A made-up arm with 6 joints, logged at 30 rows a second.
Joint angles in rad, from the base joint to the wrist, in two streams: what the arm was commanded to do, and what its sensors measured. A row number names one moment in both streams.
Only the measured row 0 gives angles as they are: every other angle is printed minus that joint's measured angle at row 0.
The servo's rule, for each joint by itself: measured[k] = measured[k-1] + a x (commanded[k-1-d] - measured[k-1]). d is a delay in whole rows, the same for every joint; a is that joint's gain. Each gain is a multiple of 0.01, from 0.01 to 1. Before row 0 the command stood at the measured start. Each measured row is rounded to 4 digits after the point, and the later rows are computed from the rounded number. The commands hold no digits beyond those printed.
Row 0, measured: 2.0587, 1.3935, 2.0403, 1.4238, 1.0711, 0.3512
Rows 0 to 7, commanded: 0.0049, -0.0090, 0.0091, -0.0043, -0.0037, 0.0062; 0.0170, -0.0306, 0.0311, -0.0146, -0.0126, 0.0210; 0.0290, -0.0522, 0.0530, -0.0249, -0.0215, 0.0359; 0.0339, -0.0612, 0.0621, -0.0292, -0.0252, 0.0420; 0.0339, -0.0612, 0.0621, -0.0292, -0.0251, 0.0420; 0.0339, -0.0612, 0.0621, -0.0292, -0.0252, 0.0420; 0.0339, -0.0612, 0.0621, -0.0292, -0.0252, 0.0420; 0.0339, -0.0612, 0.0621, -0.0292, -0.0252, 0.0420
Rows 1 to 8, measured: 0.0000, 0.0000, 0.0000, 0.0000, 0.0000, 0.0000; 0.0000, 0.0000, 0.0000, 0.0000, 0.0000, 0.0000; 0.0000, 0.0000, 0.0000, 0.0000, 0.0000, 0.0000; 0.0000, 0.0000, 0.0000, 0.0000, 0.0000, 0.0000; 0.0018, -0.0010, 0.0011, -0.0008, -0.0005, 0.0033; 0.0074, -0.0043, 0.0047, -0.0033, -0.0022, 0.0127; 0.0154, -0.0096, 0.0105, -0.0072, -0.0049, 0.0250; 0.0222, -0.0153, 0.0167, -0.0112, -0.0077, 0.0340
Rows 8 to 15, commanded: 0.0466, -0.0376, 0.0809, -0.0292, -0.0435, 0.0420; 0.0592, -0.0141, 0.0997, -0.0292, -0.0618, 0.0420; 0.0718, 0.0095, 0.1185, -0.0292, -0.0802, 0.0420; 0.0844, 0.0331, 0.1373, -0.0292, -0.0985, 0.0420; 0.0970, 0.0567, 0.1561, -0.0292, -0.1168, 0.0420; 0.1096, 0.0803, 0.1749, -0.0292, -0.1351, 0.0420; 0.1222, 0.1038, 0.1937, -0.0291, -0.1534, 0.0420; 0.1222, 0.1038, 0.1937, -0.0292, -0.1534, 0.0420
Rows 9 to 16, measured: 0.0265, -0.0203, 0.0221, -0.0144, -0.0101, 0.0382; 0.0292, -0.0248, 0.0269, -0.0171, -0.0122, 0.0402; 0.0309, -0.0288, 0.0311, -0.0193, -0.0140, 0.0412; 0.0320, -0.0324, 0.0348, -0.0211, -0.0156, 0.0416; 0.0374, -0.0330, 0.0403, -0.0226, -0.0195, 0.0418; 0.0455, -0.0309, 0.0474, -0.0238, -0.0254, 0.0419; 0.0552, -0.0265, 0.0559, -0.0248, -0.0331, 0.0420; 0.0660, -0.0199, 0.0657, -0.0256, -0.0423, 0.0420
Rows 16 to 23, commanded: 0.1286, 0.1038, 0.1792, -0.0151, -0.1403, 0.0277; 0.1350, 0.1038, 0.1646, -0.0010, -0.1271, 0.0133; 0.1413, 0.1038, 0.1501, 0.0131, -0.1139, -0.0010; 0.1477, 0.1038, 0.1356, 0.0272, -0.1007, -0.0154; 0.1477, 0.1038, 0.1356, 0.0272, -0.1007, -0.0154; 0.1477, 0.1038, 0.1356, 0.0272, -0.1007, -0.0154; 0.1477, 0.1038, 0.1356, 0.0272, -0.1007, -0.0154; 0.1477, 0.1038, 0.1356, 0.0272, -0.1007, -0.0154
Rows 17 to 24, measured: 0.0775, -0.0115, 0.0765, -0.0262, -0.0527, 0.0420; 0.0894, -0.0014, 0.0883, -0.0267, -0.0642, 0.0420; 0.1015, 0.0102, 0.1009, -0.0271, -0.0767, 0.0420; 0.1092, 0.0205, 0.1120, -0.0275, -0.0874, 0.0420; 0.1164, 0.0297, 0.1201, -0.0253, -0.0948, 0.0344; 0.1233, 0.0379, 0.1254, -0.0209, -0.0993, 0.0232; 0.1300, 0.0451, 0.1284, -0.0148, -0.1013, 0.0104; 0.1365, 0.0516, 0.1293, -0.0072, -0.1012, -0.0033
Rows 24 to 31, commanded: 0.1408, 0.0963, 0.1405, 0.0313, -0.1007, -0.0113; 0.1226, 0.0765, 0.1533, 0.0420, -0.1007, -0.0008; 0.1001, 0.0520, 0.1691, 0.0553, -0.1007, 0.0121; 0.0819, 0.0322, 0.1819, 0.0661, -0.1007, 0.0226; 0.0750, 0.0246, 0.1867, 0.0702, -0.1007, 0.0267; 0.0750, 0.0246, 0.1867, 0.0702, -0.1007, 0.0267; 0.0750, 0.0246, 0.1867, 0.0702, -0.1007, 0.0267; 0.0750, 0.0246, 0.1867, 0.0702, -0.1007, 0.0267
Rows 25 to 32, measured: 0.1406, 0.0573, 0.1301, -0.0010, -0.1011, -0.0097; 0.1432, 0.0624, 0.1308, 0.0041, -0.1010, -0.0127; 0.1449, 0.0670, 0.1314, 0.0083, -0.1010, -0.0141; 0.1459, 0.0710, 0.1319, 0.0117, -0.1010, -0.0148; 0.1440, 0.0738, 0.1329, 0.0152, -0.1010, -0.0129; 0.1361, 0.0741, 0.1353, 0.0200, -0.1010, -0.0065; 0.1228, 0.0717, 0.1394, 0.0264, -0.1010, 0.0034; 0.1077, 0.0674, 0.1445, 0.0335, -0.1010, 0.0136
